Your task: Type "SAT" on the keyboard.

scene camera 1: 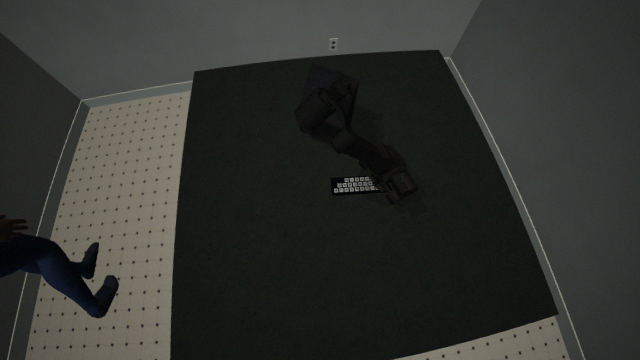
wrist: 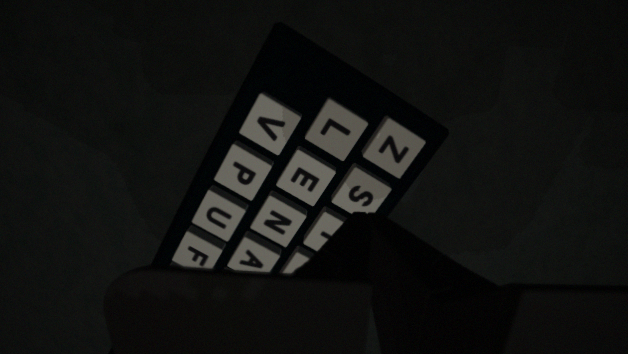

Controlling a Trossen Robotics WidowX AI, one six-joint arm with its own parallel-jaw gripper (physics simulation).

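Pixels of known places: gripper, between the fingertips: (scene camera 1: 377, 187) (wrist: 365, 226); arm's base, origin of its link: (scene camera 1: 341, 88).
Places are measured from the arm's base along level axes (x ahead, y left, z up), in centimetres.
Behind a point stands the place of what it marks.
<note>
The black keyboard (scene camera 1: 337, 180) {z -21.1, x 22.5, y -10.8 cm} (wrist: 305, 62) {z -21.1, x 28.6, y 5.1 cm} with white letter keys lies on the dark table; in the scene view its right end is hidden under my arm's front part. In the wrist view it lies slanted. The S key (wrist: 361, 192) {z -20.5, x 31.3, y 1.4 cm} shows beside the E key (wrist: 306, 176) {z -20.5, x 29.3, y 1.6 cm} and below the Z key (wrist: 395, 147) {z -20.5, x 32.0, y 3.1 cm}. The A key (wrist: 253, 257) {z -20.6, x 28.0, y -1.9 cm} is partly cut off by my gripper's body. The T key does not show in the wrist view. My gripper (wrist: 365, 226) {z -19.3, x 31.4, y 0.8 cm} is shut and empty, its tips overlapping the lower edge of the S key. Whether they touch it cannot be told.
The large dark table (scene camera 1: 280, 270) {z -22.3, x 43.5, y -41.7 cm} reaches the back wall. My arm's base (scene camera 1: 325, 82) {z 0.0, x -4.6, y -3.8 cm} stands near its back edge. A person's legs in blue (scene camera 1: 62, 277) show on the tiled floor (scene camera 1: 135, 200) at the left. A wall socket (scene camera 1: 333, 44) is behind the table.
</note>
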